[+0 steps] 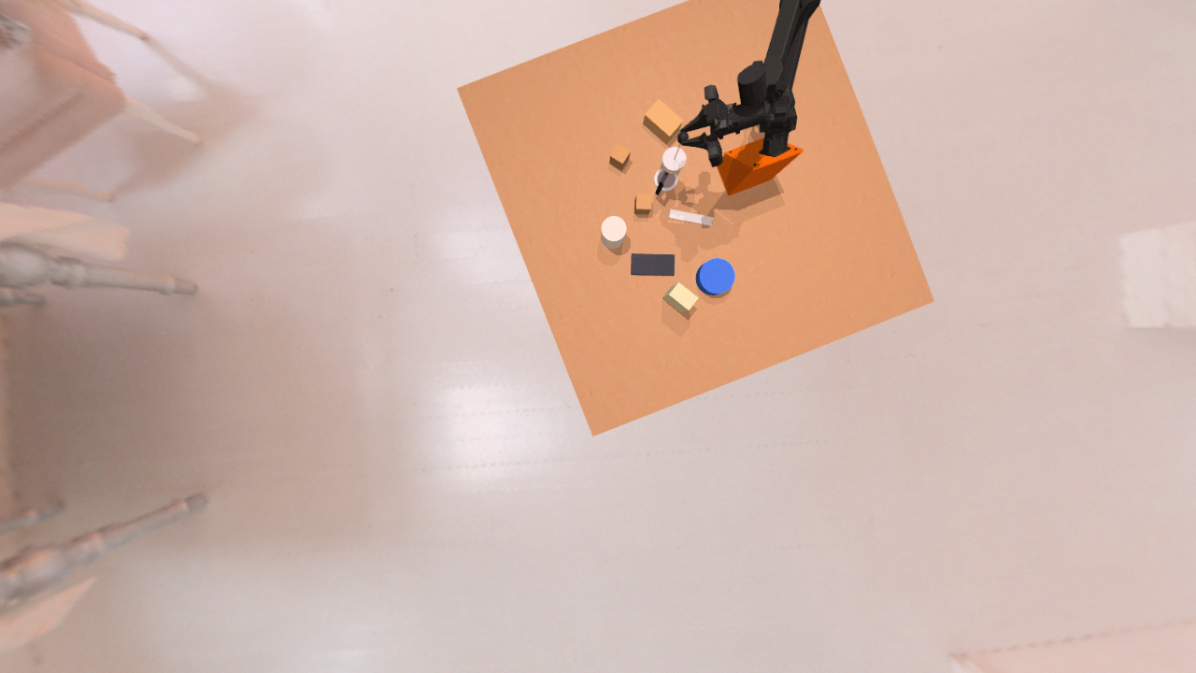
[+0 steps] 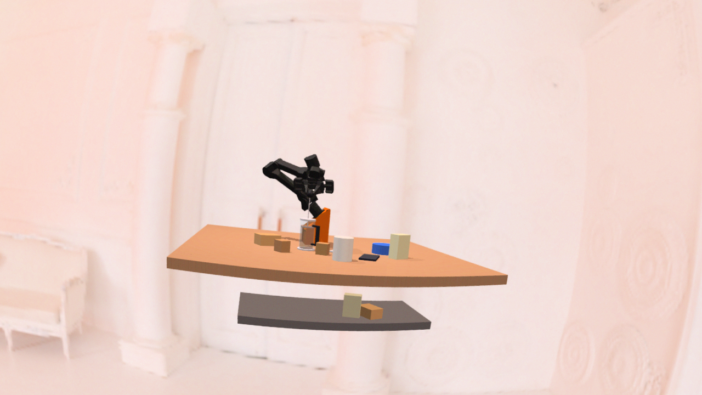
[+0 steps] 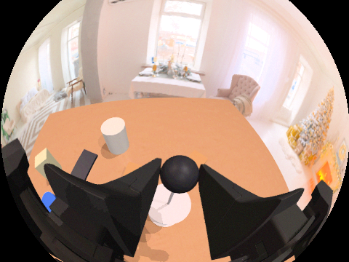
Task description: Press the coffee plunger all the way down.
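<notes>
Right now my gripper tip is 13 cm above the coffee press, 1 cm to the right of it and 1 cm short of it. Also, from my gripper tip: white flat bar (25 cm below, 16 cm to the left, 2 cm behind); then dark plate (25 cm below, 24 cm to the left, 17 cm ahead); then white cylinder (25 cm ahead, 20 cm below, 9 cm to the left).
</notes>
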